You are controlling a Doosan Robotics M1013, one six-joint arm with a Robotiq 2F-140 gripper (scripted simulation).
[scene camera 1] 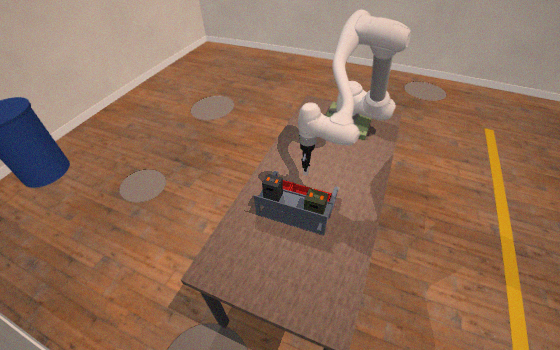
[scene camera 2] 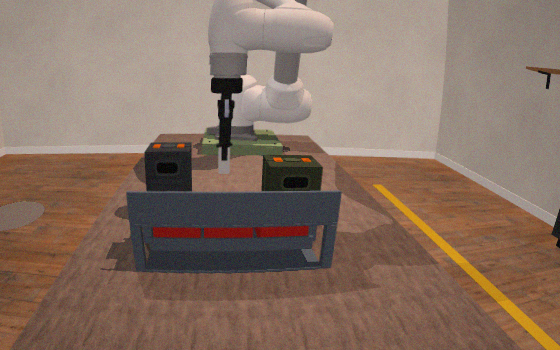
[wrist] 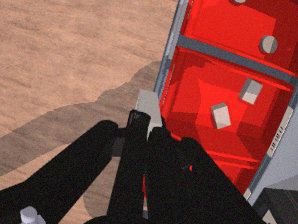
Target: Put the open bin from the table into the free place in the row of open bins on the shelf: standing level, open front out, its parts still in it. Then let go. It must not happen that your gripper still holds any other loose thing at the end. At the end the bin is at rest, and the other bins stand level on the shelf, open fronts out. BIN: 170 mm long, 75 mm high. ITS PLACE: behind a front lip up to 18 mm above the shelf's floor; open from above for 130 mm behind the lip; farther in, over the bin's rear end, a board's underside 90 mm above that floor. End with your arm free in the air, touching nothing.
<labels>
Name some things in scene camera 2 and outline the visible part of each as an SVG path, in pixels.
The gripper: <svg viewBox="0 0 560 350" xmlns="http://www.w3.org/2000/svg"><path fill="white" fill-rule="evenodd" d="M213 77L211 79L211 92L222 93L222 102L218 100L218 118L220 120L220 143L216 144L216 147L219 147L218 174L229 174L230 145L232 146L232 143L230 143L231 122L235 107L232 94L242 92L243 79Z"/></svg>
A black box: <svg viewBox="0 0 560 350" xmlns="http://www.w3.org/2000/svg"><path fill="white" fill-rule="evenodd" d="M150 143L144 152L146 191L192 191L192 142Z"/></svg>
</labels>
